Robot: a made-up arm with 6 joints. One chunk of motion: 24 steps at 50 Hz.
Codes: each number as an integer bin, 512 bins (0 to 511) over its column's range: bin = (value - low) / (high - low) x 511, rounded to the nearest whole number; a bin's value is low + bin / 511 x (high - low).
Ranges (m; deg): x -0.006..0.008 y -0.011..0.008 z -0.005..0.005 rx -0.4..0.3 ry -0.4..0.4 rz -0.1..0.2
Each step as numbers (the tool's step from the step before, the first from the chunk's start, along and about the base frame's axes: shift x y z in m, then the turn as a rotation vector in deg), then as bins.
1 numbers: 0.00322 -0.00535 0.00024 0.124 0.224 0.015
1 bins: 337 152 268 383 399 196
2 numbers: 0.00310 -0.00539 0.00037 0.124 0.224 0.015
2 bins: 332 151 274 383 399 196
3 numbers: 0.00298 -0.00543 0.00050 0.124 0.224 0.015
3 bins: 328 150 281 383 399 196
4 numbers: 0.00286 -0.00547 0.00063 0.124 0.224 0.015
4 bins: 323 149 288 383 399 196
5 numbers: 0.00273 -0.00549 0.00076 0.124 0.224 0.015
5 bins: 319 148 294 383 399 196
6 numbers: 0.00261 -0.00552 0.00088 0.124 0.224 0.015
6 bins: 314 147 300 383 399 196
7 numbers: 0.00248 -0.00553 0.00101 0.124 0.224 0.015
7 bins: 310 147 307 383 399 196
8 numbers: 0.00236 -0.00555 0.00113 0.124 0.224 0.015
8 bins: 305 147 313 383 399 196
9 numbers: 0.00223 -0.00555 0.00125 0.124 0.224 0.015
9 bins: 300 147 319 383 399 196
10 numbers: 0.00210 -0.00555 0.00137 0.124 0.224 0.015
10 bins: 296 147 326 383 399 196
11 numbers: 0.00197 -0.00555 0.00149 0.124 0.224 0.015
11 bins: 291 147 332 383 399 196
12 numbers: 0.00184 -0.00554 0.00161 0.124 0.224 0.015
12 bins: 286 147 338 383 399 196
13 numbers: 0.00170 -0.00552 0.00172 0.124 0.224 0.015
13 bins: 281 147 343 383 399 196
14 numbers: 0.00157 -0.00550 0.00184 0.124 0.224 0.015
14 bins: 276 148 350 383 399 196
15 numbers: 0.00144 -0.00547 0.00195 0.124 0.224 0.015
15 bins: 272 149 355 383 399 196
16 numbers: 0.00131 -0.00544 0.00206 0.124 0.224 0.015
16 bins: 267 150 361 383 399 196
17 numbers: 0.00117 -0.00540 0.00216 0.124 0.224 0.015
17 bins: 262 151 366 383 399 196
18 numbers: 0.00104 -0.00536 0.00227 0.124 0.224 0.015
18 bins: 257 152 371 383 399 196
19 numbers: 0.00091 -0.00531 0.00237 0.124 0.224 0.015
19 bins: 252 153 377 383 399 196
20 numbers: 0.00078 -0.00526 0.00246 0.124 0.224 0.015
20 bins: 247 154 381 383 399 196
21 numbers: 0.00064 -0.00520 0.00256 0.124 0.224 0.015
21 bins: 242 156 386 383 399 196
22 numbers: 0.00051 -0.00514 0.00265 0.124 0.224 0.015
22 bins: 238 158 391 383 399 196
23 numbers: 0.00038 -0.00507 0.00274 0.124 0.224 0.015
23 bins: 233 159 396 383 399 196
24 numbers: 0.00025 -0.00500 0.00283 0.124 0.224 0.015
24 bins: 228 161 400 383 399 196
